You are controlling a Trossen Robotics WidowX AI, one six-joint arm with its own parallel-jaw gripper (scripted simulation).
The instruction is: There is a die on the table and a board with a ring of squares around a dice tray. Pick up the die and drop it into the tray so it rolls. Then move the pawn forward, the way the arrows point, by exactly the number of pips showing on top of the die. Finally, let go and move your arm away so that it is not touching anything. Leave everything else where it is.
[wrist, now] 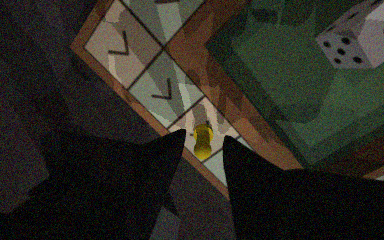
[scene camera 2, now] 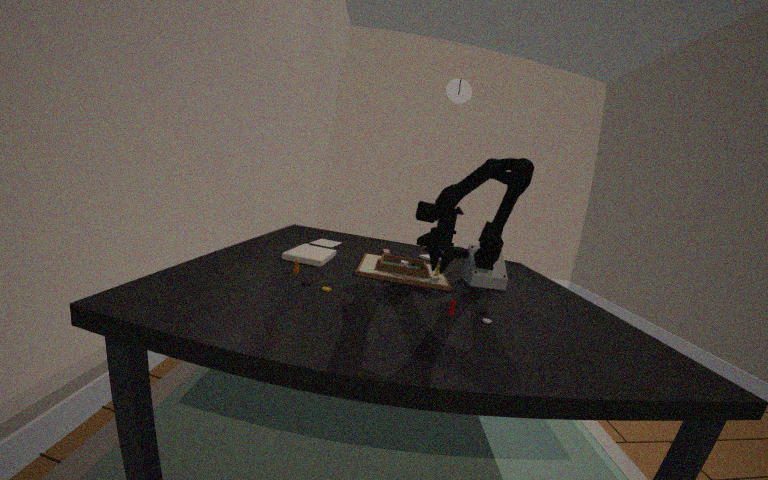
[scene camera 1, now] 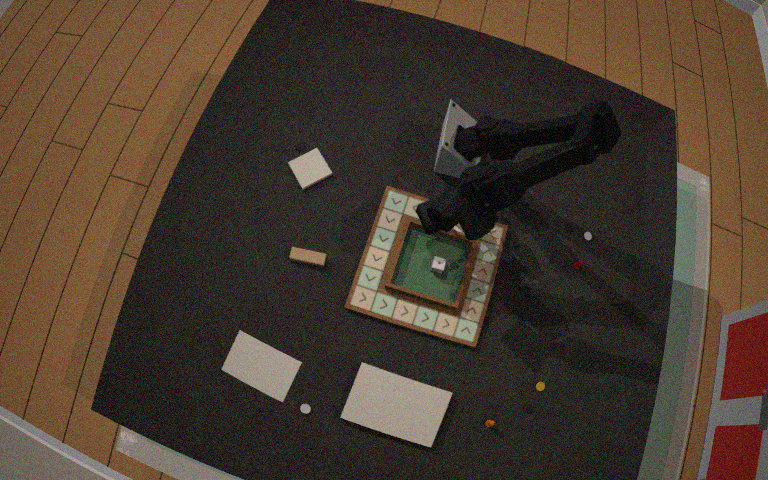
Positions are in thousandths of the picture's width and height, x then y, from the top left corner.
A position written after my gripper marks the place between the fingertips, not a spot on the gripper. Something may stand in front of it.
Labels:
My gripper shows in the wrist view (533, 573), in scene camera 2 (568, 568) and in scene camera 1 (593, 457).

